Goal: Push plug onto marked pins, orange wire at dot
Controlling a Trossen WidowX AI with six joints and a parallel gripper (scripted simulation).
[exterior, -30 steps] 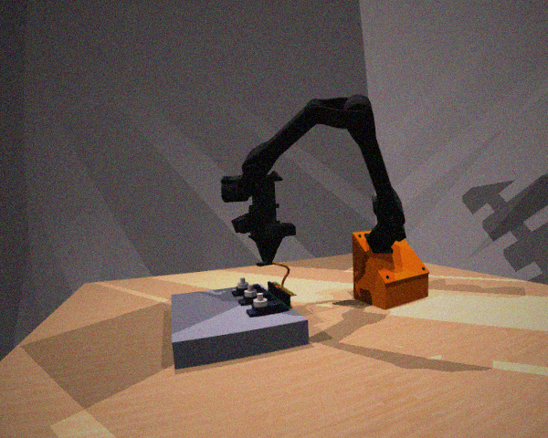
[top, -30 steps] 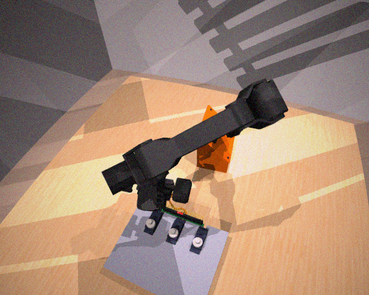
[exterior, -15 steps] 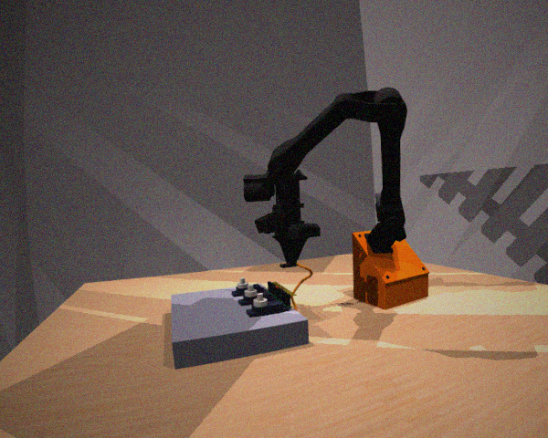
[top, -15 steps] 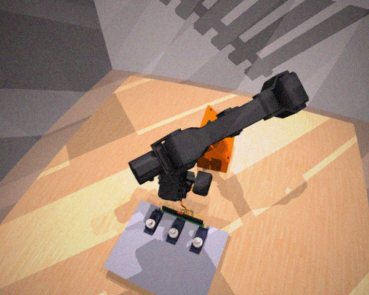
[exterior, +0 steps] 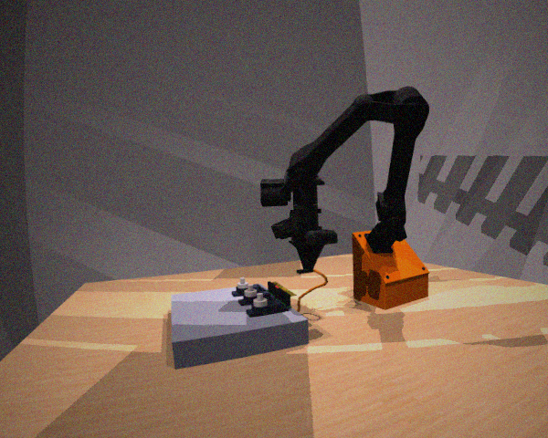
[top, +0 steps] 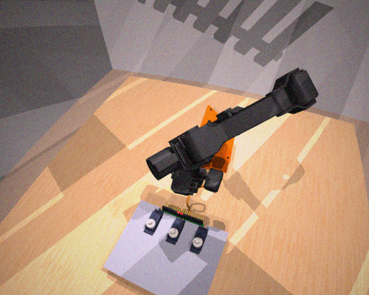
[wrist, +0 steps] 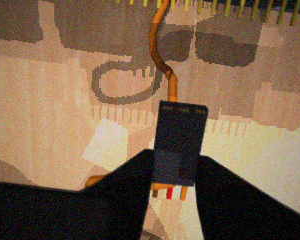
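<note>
The red band lies 80 mm ahead of my gripper tip and 30 mm below it. Round my gripper tip: grey holder (240 mm ahead, 80 mm below, 10 mm to the left).
</note>
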